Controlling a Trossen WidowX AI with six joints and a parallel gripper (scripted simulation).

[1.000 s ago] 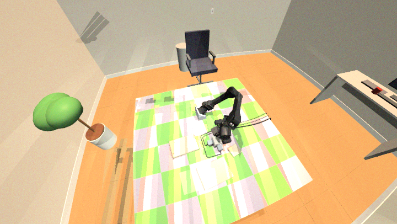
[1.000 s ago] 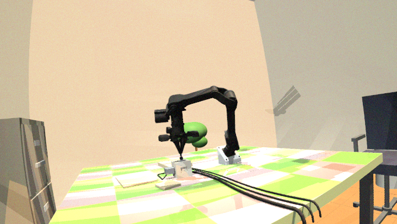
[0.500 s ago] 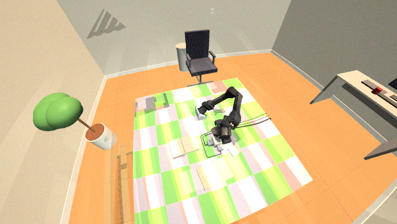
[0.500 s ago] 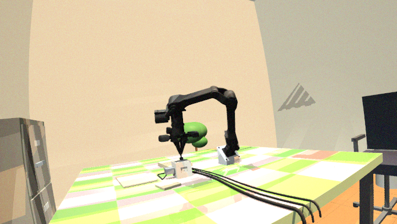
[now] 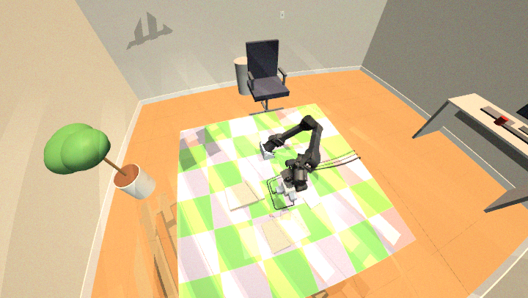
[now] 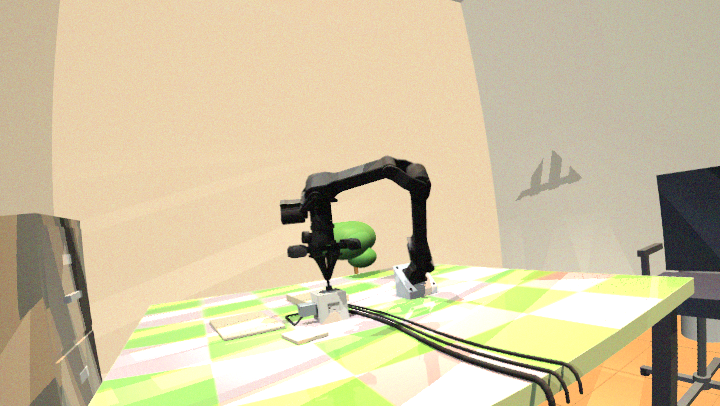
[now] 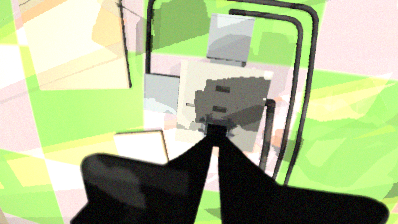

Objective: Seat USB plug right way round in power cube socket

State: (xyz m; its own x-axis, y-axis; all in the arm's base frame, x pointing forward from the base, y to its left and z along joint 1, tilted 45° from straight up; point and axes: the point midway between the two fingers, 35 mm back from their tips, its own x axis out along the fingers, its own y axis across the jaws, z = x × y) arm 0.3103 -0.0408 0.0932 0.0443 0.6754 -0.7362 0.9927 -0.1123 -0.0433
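My gripper tip is 20 mm above the dark USB plug.
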